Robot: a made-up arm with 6 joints. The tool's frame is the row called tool.
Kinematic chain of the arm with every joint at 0, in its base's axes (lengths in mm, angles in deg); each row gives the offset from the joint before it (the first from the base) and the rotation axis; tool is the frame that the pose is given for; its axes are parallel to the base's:
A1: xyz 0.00 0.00 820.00 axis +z
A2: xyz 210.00 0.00 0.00 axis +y
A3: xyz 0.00 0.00 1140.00 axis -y
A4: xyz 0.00 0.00 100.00 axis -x
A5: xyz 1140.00 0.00 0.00 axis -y
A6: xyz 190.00 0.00 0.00 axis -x
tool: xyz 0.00 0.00 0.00
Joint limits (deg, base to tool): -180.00..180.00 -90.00..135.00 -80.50..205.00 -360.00..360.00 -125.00..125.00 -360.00..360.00
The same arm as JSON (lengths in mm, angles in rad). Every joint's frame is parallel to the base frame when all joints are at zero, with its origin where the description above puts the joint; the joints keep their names.
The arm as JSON. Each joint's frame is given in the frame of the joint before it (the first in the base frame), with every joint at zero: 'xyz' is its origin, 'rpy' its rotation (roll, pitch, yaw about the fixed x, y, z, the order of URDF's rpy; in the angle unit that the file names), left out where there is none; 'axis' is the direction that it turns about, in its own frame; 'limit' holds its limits. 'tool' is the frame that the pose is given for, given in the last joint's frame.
{
  "units": {
    "length": "mm",
    "angle": "rad"
  },
  "joints": [
    {
      "name": "A1",
      "type": "revolute",
      "origin": {
        "xyz": [
          0.0,
          0.0,
          820.0
        ]
      },
      "axis": [
        0.0,
        0.0,
        1.0
      ],
      "limit": {
        "lower": -3.1416,
        "upper": 3.1416
      }
    },
    {
      "name": "A2",
      "type": "revolute",
      "origin": {
        "xyz": [
          210.0,
          0.0,
          0.0
        ]
      },
      "axis": [
        0.0,
        1.0,
        0.0
      ],
      "limit": {
        "lower": -1.5708,
        "upper": 2.3562
      }
    },
    {
      "name": "A3",
      "type": "revolute",
      "origin": {
        "xyz": [
          0.0,
          0.0,
          1140.0
        ]
      },
      "axis": [
        0.0,
        -1.0,
        0.0
      ],
      "limit": {
        "lower": -1.405,
        "upper": 3.5779
      }
    },
    {
      "name": "A4",
      "type": "revolute",
      "origin": {
        "xyz": [
          0.0,
          0.0,
          100.0
        ]
      },
      "axis": [
        -1.0,
        0.0,
        0.0
      ],
      "limit": {
        "lower": -6.2832,
        "upper": 6.2832
      }
    },
    {
      "name": "A5",
      "type": "revolute",
      "origin": {
        "xyz": [
          1140.0,
          0.0,
          0.0
        ]
      },
      "axis": [
        0.0,
        -1.0,
        0.0
      ],
      "limit": {
        "lower": -2.1817,
        "upper": 2.1817
      }
    },
    {
      "name": "A6",
      "type": "revolute",
      "origin": {
        "xyz": [
          190.0,
          0.0,
          0.0
        ]
      },
      "axis": [
        -1.0,
        0.0,
        0.0
      ],
      "limit": {
        "lower": -6.2832,
        "upper": 6.2832
      }
    }
  ],
  "tool": {
    "origin": {
      "xyz": [
        0.0,
        0.0,
        0.0
      ]
    }
  }
}

